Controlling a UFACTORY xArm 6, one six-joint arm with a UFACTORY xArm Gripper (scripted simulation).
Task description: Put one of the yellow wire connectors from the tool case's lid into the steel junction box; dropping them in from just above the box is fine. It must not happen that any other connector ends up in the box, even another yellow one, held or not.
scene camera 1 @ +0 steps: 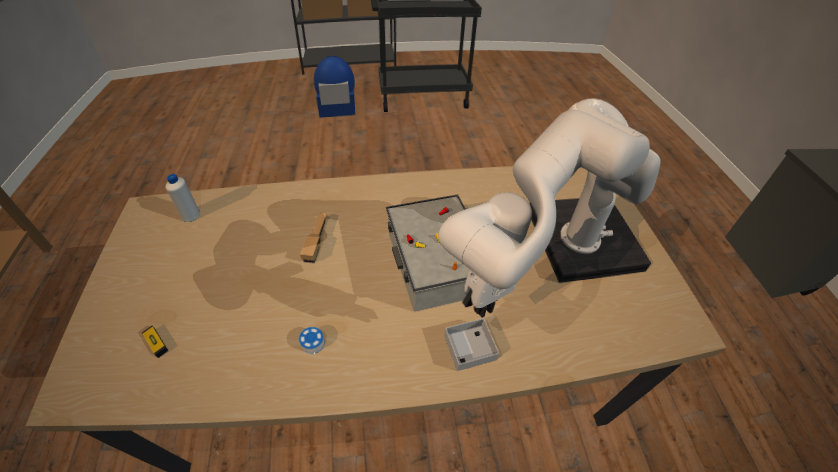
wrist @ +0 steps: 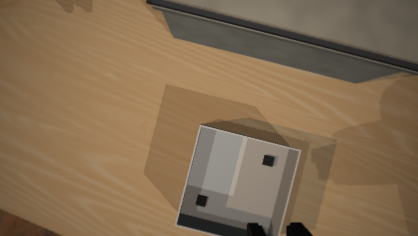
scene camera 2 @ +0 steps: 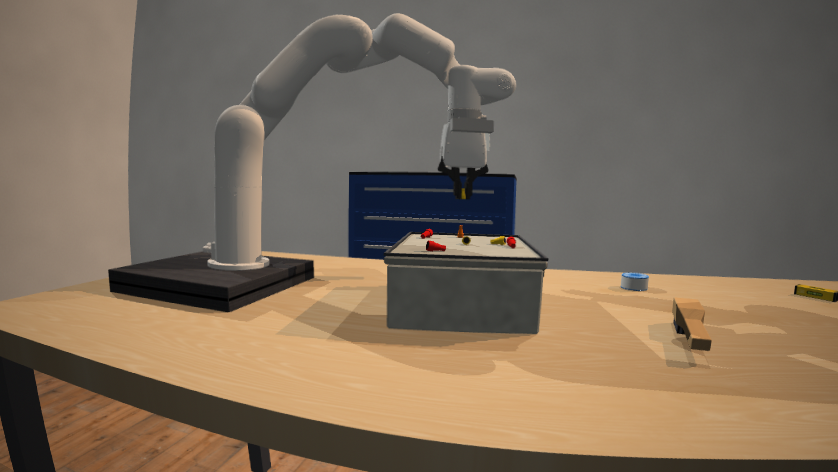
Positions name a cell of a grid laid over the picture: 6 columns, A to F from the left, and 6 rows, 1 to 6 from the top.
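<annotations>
Scene camera 1 gives me a spray bottle (B3). The bottle is out of frame in the wrist view, and in scene camera 2 it is out of frame as well.
</annotations>
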